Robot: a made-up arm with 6 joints. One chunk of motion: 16 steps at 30 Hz.
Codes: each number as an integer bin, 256 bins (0 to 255) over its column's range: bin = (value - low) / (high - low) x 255, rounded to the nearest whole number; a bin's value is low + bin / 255 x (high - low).
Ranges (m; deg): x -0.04..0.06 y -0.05..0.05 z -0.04..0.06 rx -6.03..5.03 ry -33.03..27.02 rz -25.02..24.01
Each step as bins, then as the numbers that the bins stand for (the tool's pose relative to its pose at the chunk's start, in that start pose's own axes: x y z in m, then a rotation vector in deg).
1 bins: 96 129 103 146 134 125
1 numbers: -0.0024 0.0006 0.0004 0.30 -1.47 -0.99
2 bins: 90 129 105 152 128 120
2 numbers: -0.0047 0.0006 0.0012 0.56 -2.89 -1.95
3 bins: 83 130 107 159 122 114
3 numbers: -0.0075 0.0010 0.0020 0.87 -4.30 -3.10
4 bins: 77 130 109 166 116 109
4 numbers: -0.0098 0.0010 0.0027 1.17 -5.71 -4.06
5 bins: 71 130 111 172 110 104
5 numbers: -0.0122 0.0010 0.0035 1.43 -7.13 -5.02
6 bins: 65 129 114 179 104 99
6 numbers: -0.0145 0.0006 0.0047 1.73 -8.54 -5.98
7 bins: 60 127 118 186 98 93
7 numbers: -0.0165 -0.0002 0.0063 2.04 -9.95 -7.14
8 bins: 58 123 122 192 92 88
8 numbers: -0.0173 -0.0018 0.0078 2.30 -11.36 -8.10
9 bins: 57 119 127 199 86 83
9 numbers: -0.0176 -0.0033 0.0098 2.60 -12.78 -9.06
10 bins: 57 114 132 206 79 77
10 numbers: -0.0176 -0.0053 0.0118 2.90 -14.43 -10.21
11 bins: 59 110 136 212 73 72
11 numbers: -0.0169 -0.0069 0.0133 3.16 -15.84 -11.18
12 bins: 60 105 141 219 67 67
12 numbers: -0.0165 -0.0088 0.0153 3.47 -17.25 -12.14
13 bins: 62 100 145 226 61 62
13 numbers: -0.0157 -0.0108 0.0169 3.77 -18.67 -13.10
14 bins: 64 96 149 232 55 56
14 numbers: -0.0149 -0.0124 0.0184 4.03 -20.08 -14.25
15 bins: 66 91 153 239 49 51
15 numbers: -0.0141 -0.0143 0.0200 4.34 -21.49 -15.21
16 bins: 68 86 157 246 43 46
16 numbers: -0.0133 -0.0163 0.0216 4.64 -22.90 -16.18
